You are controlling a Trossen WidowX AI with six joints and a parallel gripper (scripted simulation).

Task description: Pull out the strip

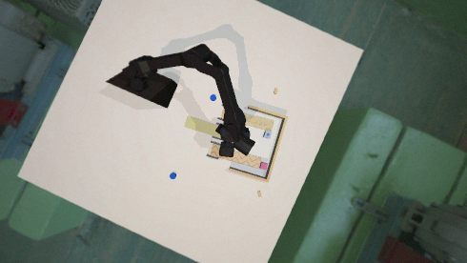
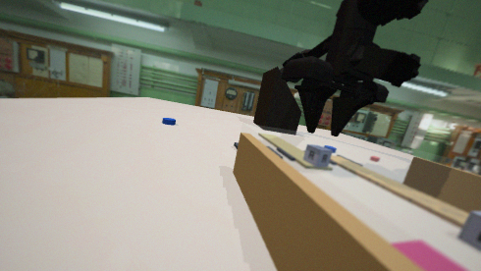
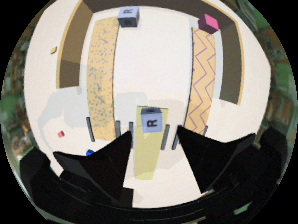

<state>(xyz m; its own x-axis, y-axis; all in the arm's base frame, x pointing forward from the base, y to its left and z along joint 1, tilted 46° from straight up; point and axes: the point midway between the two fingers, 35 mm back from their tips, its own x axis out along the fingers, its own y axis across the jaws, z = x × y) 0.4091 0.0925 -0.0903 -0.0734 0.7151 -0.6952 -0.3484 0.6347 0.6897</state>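
The yellow strip lies 100 mm behind my gripper tip, 60 mm below it and 20 mm to the right of it.
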